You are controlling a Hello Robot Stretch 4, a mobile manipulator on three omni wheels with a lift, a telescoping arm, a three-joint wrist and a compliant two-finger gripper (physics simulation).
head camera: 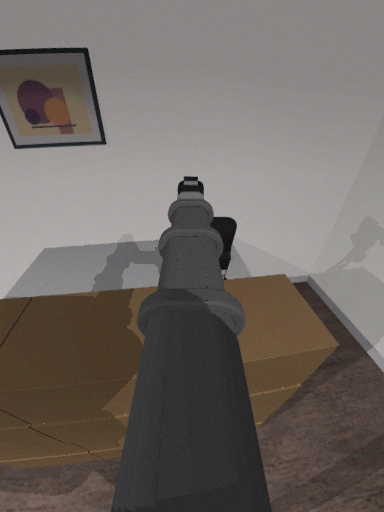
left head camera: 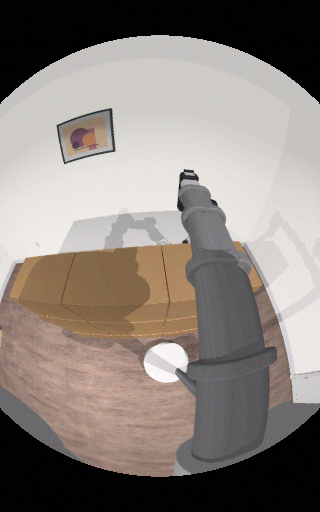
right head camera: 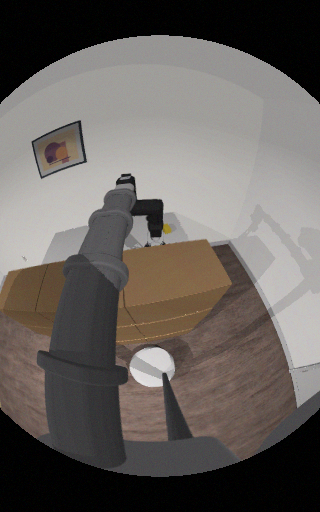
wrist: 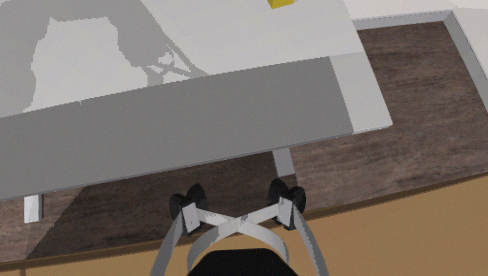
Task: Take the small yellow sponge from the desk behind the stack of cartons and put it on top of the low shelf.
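Seen in the pictures: gripper, between the fingertips: (wrist: pixel 237 197); robot's base, origin of its link: (left head camera: pixel 165 361) (right head camera: pixel 152 365).
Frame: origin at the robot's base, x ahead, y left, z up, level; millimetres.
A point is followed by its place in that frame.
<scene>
The small yellow sponge (right head camera: pixel 167 228) @(x 1142, y -215, z 737 mm) (wrist: pixel 281 2) @(x 1128, y -212, z 708 mm) lies on the white desk (head camera: pixel 65 270) @(x 1052, y 851, z 692 mm) (left head camera: pixel 82 232) @(x 1082, y 917, z 692 mm) (right head camera: pixel 62 245) @(x 1054, y 904, z 692 mm) (wrist: pixel 320 37) @(x 1026, y -302, z 692 mm); in the wrist view its lower end shows at the top edge. The stack of brown cartons (head camera: pixel 285 320) @(x 422, y -281, z 1052 mm) (left head camera: pixel 42 275) @(x 336, y 682, z 1052 mm) (right head camera: pixel 170 270) @(x 433, y -143, z 1052 mm) (wrist: pixel 390 240) @(x 577, y -196, z 1052 mm) stands in front of the desk. My gripper (right head camera: pixel 155 245) @(x 621, y -84, z 1003 mm) (wrist: pixel 237 197) @(x 621, y -84, z 1003 mm) is open and empty. It points down over the gap between the desk's front edge and the cartons, with the sponge beyond it. The arm hides the sponge in the head view. I cannot make out the low shelf for certain.
My arm (head camera: pixel 190 400) @(x 129, y 0, z 1410 mm) (left head camera: pixel 230 320) @(x 123, y 10, z 1410 mm) (right head camera: pixel 87 325) @(x 123, y -17, z 1409 mm) reaches over the cartons. A white disc (left head camera: pixel 166 362) @(x -1, y -2, z 187 mm) (right head camera: pixel 152 367) @(x -5, y -6, z 187 mm) is on the wooden floor. A framed picture (head camera: pixel 55 100) @(x 1393, y 751, z 1632 mm) (left head camera: pixel 86 136) @(x 1389, y 776, z 1611 mm) (right head camera: pixel 59 149) @(x 1390, y 769, z 1616 mm) hangs on the back wall. A pale block (left head camera: pixel 307 387) shows at the right edge.
</scene>
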